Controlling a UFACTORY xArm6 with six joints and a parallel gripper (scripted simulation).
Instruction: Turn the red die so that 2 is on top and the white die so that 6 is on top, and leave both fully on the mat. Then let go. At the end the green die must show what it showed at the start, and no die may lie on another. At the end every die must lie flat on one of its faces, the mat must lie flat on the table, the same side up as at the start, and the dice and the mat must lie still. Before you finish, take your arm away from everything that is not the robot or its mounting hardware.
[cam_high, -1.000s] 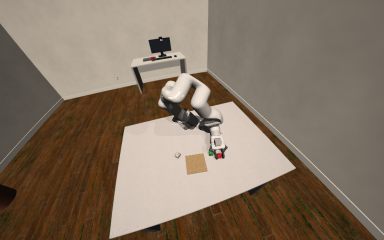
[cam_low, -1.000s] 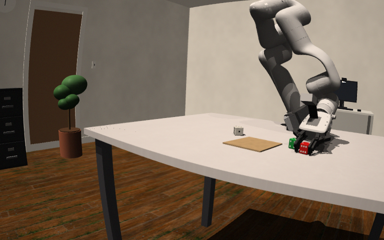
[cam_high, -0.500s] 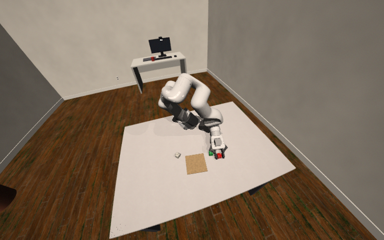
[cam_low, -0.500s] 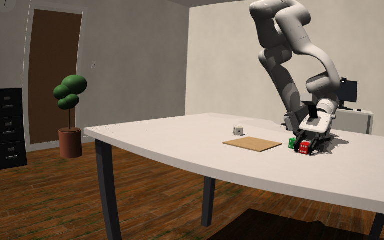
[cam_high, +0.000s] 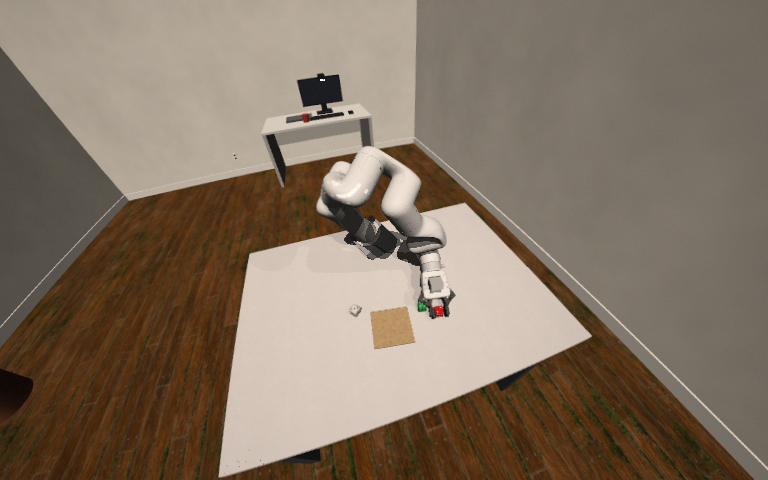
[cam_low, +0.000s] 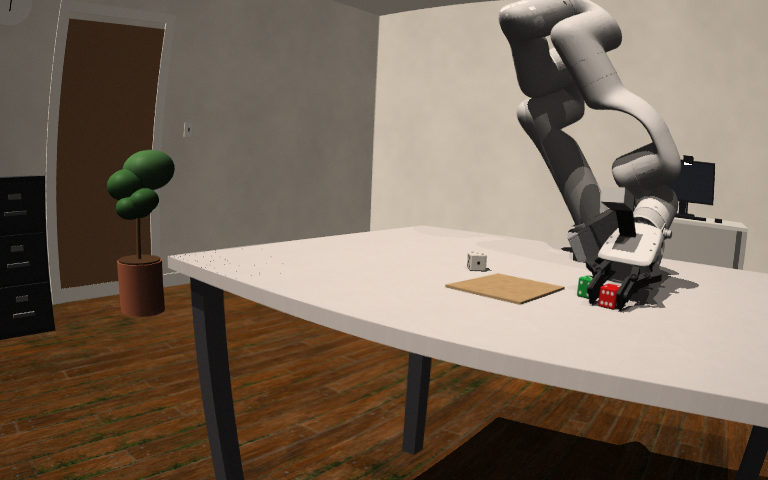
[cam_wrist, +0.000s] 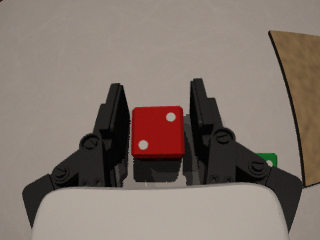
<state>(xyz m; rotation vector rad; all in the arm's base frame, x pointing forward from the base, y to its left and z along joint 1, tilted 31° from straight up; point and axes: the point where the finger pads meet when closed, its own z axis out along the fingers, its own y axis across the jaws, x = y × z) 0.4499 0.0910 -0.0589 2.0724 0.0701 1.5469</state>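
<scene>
Now: the red die 1 cm below my hand and 1 cm behind it. The rest, counted from my hand: green die 5 cm behind, 4 cm to the right, 1 cm below; white die 28 cm to the right, 14 cm behind, 1 cm below; tan mat 18 cm to the right, 3 cm behind, 2 cm below.
</scene>
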